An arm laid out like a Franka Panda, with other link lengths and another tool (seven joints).
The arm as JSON. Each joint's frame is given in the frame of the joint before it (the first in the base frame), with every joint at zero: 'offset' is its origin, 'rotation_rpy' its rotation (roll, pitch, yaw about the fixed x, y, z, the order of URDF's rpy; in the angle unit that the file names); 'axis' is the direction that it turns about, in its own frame. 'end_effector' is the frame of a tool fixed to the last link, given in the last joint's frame.
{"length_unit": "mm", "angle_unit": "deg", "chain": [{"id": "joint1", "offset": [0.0, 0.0, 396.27], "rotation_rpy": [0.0, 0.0, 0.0], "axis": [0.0, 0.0, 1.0]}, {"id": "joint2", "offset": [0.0, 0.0, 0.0], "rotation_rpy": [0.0, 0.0, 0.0], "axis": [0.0, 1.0, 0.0]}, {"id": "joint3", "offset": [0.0, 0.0, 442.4], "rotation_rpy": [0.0, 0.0, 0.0], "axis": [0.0, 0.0, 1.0]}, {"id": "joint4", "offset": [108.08, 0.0, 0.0], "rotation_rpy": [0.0, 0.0, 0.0], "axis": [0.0, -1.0, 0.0]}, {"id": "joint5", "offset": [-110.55, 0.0, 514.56], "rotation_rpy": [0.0, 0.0, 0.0], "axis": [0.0, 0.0, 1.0]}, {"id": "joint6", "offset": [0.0, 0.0, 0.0], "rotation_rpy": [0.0, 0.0, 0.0], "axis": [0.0, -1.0, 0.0]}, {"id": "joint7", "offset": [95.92, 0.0, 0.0], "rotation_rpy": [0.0, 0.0, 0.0], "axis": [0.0, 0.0, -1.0]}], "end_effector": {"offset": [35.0, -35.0, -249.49], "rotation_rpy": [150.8, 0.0, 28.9]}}
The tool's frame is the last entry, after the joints.
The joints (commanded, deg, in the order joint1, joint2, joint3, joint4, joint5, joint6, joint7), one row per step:
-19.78, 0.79, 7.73, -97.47, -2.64, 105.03, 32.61
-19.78, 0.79, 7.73, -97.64, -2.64, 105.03, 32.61
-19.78, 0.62, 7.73, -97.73, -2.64, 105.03, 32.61
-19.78, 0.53, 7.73, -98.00, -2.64, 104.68, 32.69
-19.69, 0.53, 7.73, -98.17, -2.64, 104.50, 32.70
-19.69, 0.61, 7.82, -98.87, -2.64, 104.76, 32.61
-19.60, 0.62, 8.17, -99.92, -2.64, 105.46, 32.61
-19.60, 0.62, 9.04, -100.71, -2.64, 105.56, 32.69
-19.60, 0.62, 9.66, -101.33, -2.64, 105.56, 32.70
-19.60, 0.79, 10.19, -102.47, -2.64, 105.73, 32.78
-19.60, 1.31, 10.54, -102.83, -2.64, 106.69, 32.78
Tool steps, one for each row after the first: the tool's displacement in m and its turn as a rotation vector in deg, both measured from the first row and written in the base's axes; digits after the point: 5 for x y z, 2 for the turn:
-0.00057, 0.00013, -0.00196, 0.04, 0.17, 0.00
-0.00156, 0.00044, -0.00070, 0.00, 0.09, 0.00
-0.00432, 0.00102, -0.00341, 0.10, 0.61, -0.09
-0.00531, 0.00244, -0.00578, 0.17, 0.95, -0.02
-0.00600, 0.00384, -0.01427, 0.28, 1.46, 0.17
-0.00536, 0.00981, -0.02484, 0.36, 1.82, 0.64
-0.00500, 0.02156, -0.03361, 0.50, 2.49, 1.44
-0.00542, 0.03001, -0.04064, 0.61, 3.10, 2.05
-0.00733, 0.03738, -0.05539, 0.85, 4.20, 2.51
-0.00219, 0.04106, -0.06434, 0.93, 4.10, 2.91

